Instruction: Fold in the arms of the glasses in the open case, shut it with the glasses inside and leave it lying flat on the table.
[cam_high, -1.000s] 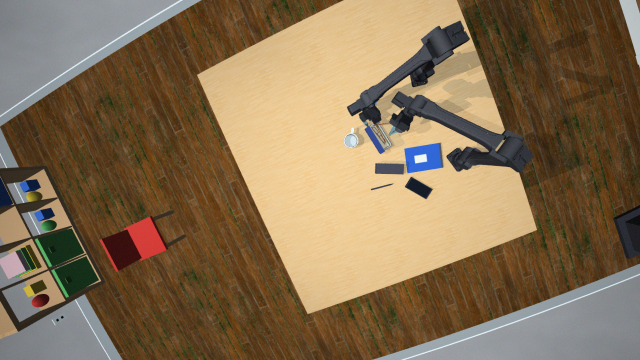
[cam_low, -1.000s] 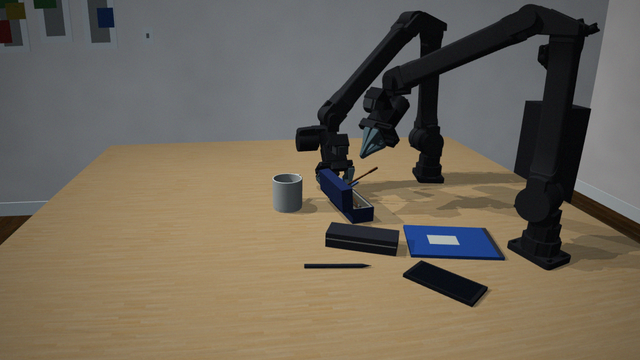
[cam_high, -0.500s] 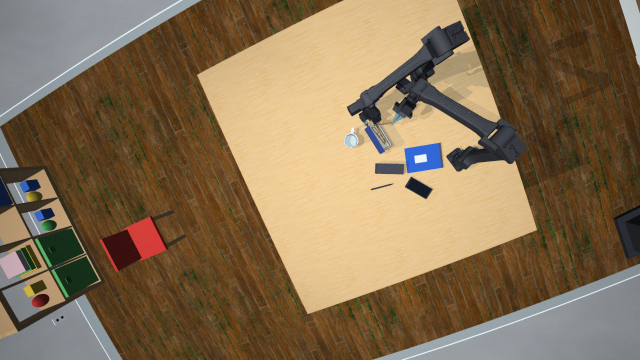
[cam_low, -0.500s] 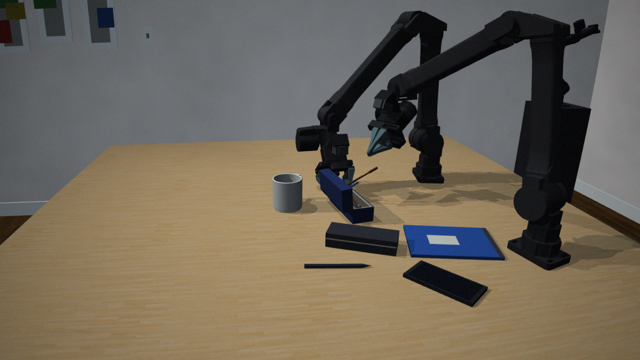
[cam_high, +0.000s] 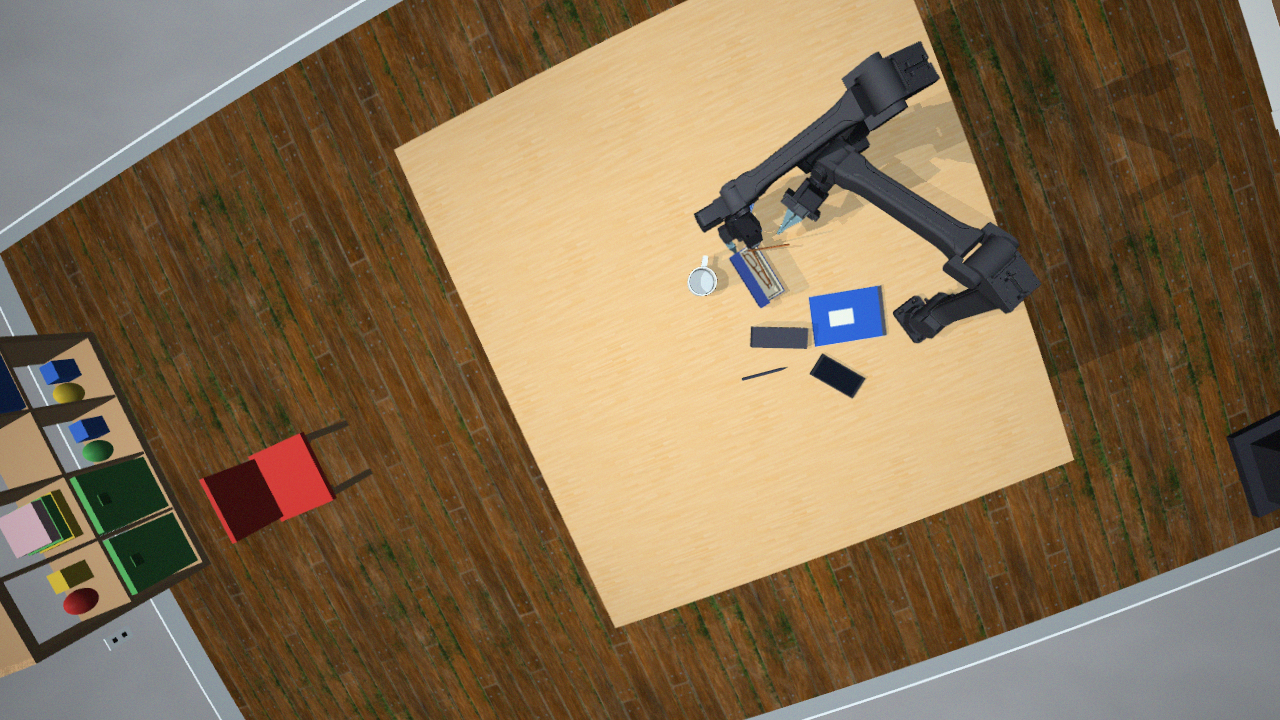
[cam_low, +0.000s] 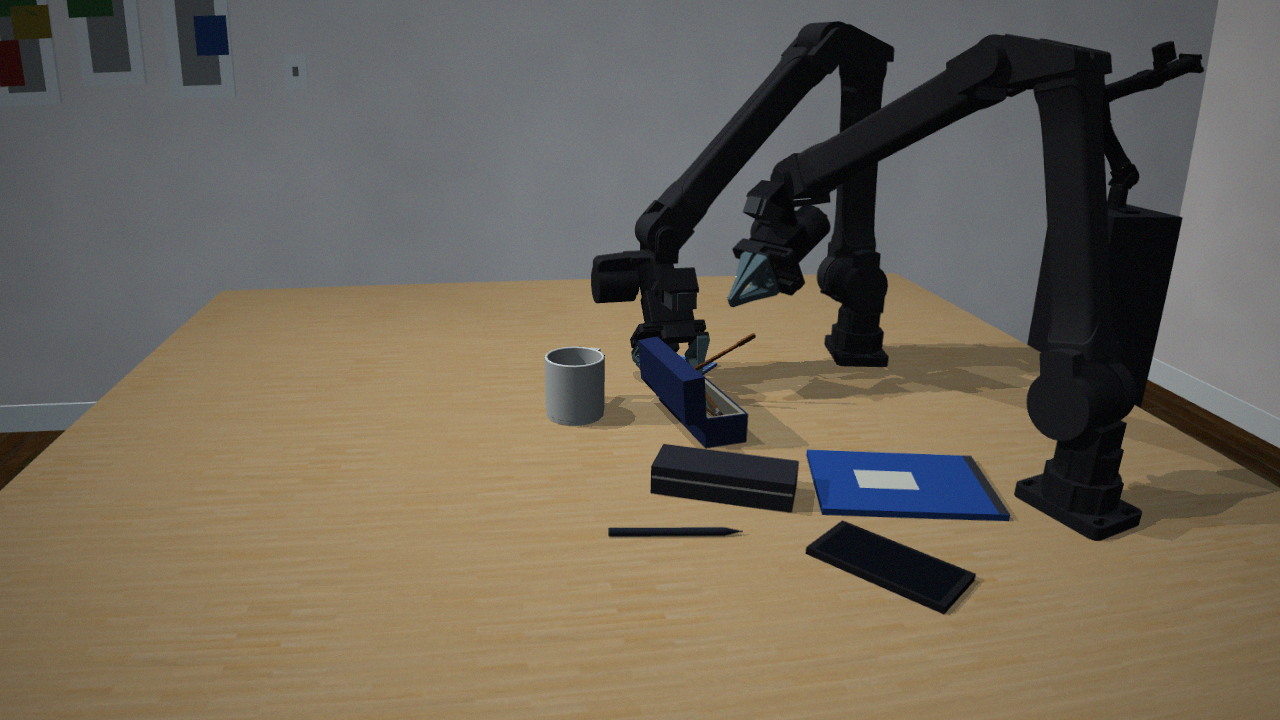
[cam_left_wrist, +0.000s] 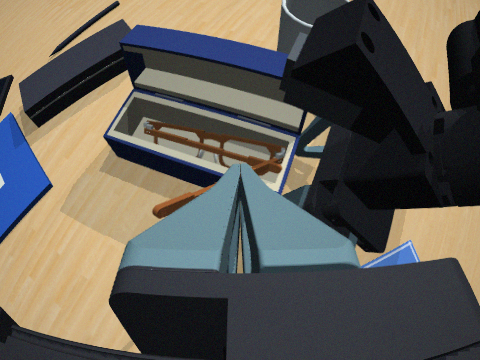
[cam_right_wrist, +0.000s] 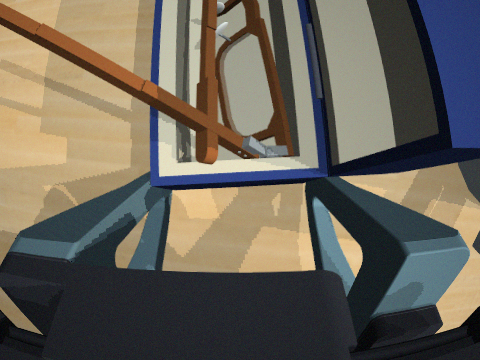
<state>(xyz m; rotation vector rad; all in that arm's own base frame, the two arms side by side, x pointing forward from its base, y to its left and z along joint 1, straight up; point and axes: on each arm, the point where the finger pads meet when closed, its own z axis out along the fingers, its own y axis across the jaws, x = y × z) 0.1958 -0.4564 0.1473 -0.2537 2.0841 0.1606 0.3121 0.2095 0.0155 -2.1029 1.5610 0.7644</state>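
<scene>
Now: left hand 100 mm short of the blue glasses case, 100 mm above it and 80 mm to the right of it. From my left hand the other things lie so: grey mug: 230 mm ahead, 110 mm below, 20 mm to the left; then black box: 270 mm to the left, 130 mm below, 100 mm ahead.
</scene>
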